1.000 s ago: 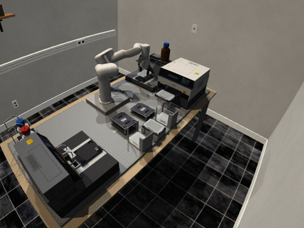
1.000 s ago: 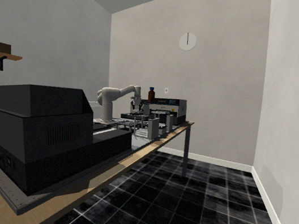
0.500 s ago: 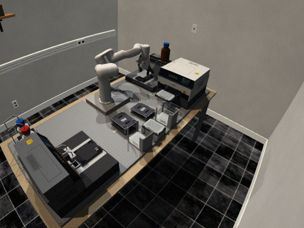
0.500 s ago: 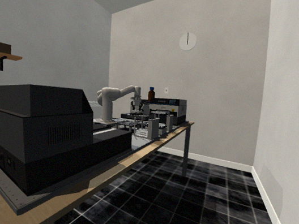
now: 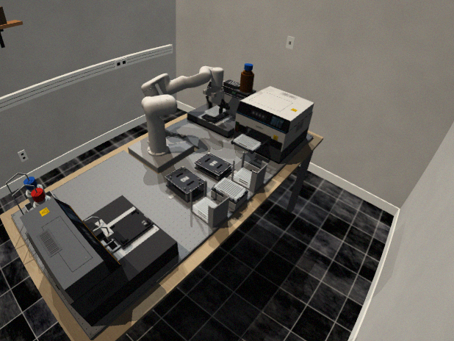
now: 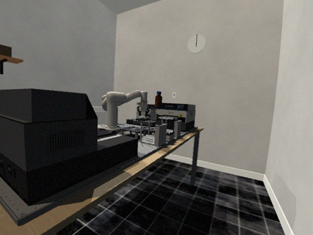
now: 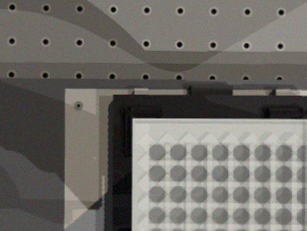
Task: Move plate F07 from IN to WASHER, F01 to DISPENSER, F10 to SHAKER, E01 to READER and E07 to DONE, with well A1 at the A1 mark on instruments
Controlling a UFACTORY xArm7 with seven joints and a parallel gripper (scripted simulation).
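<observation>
My hand is 50 mm above the dispenser tray. The rest, counted from my hand: brown bottle 110 mm ahead, 180 mm to the left, 180 mm above; then N6 label 300 mm ahead, 290 mm to the right, 100 mm below; then dispenser 180 mm to the left, 10 mm below.
</observation>
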